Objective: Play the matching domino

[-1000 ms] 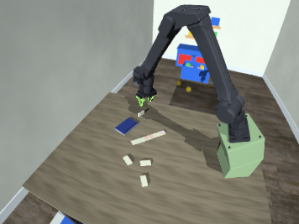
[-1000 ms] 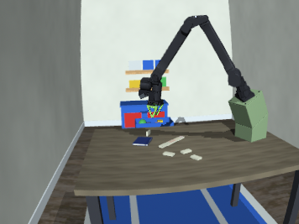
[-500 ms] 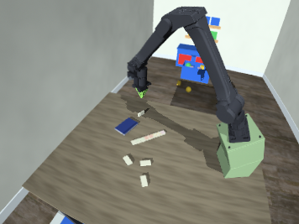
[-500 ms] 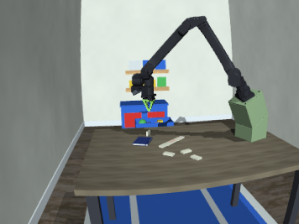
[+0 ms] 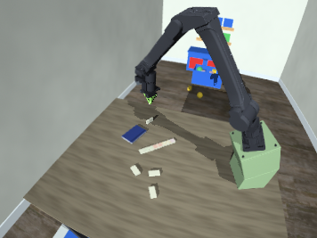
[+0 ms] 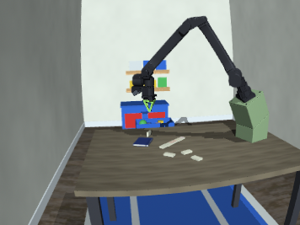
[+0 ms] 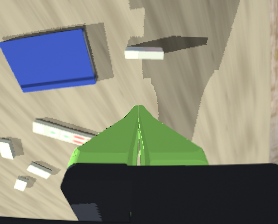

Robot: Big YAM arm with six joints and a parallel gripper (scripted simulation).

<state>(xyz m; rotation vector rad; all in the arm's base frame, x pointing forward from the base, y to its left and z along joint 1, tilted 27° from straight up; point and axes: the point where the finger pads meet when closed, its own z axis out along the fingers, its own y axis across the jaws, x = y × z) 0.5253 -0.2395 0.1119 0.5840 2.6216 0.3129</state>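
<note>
The domino is 15 cm below my hand, 1 cm to the right of it and 1 cm ahead of it.
</note>
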